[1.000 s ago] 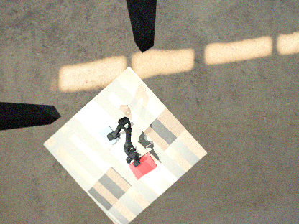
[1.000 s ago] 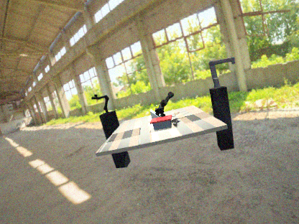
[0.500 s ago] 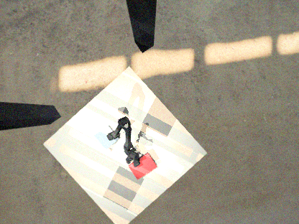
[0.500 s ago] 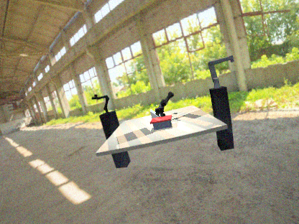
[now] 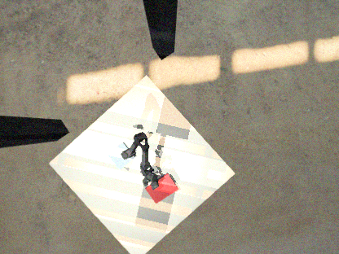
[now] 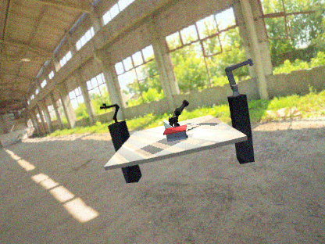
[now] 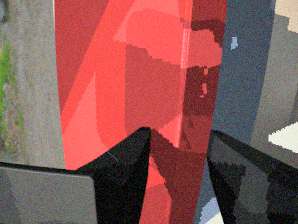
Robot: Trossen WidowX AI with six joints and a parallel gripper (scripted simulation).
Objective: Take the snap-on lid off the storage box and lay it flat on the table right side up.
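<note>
My gripper tip is 80 mm short of the red lid. Round my gripper tip: storage box: 80 mm ahead, 50 mm below.
</note>
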